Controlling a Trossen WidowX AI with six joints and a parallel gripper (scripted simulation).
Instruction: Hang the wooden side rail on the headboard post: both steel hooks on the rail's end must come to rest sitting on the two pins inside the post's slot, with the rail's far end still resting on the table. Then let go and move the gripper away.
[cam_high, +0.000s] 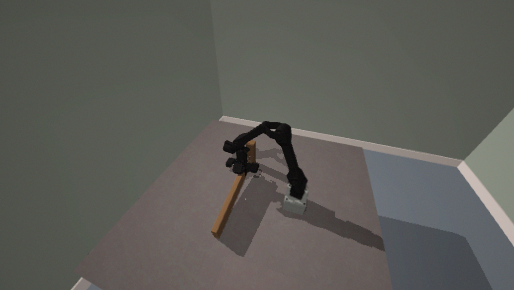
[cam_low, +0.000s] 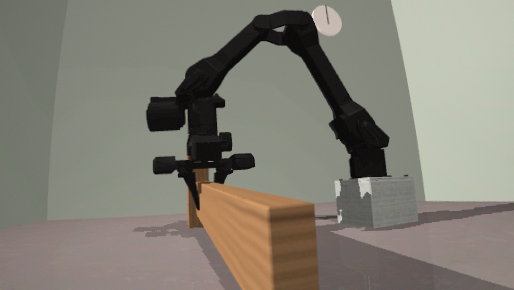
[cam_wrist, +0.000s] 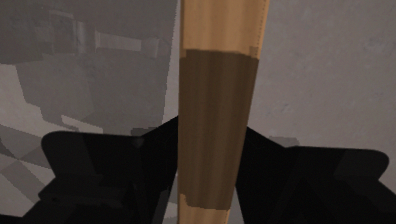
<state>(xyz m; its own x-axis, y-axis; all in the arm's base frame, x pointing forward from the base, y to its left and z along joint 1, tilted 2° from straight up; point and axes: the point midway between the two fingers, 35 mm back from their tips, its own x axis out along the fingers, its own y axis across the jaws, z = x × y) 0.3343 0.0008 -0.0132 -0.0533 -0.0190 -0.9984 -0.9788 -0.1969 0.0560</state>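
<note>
Now: gripper tip 15 cm to the left of the headboard post, 4 cm below it and 3 cm short of it.
</note>
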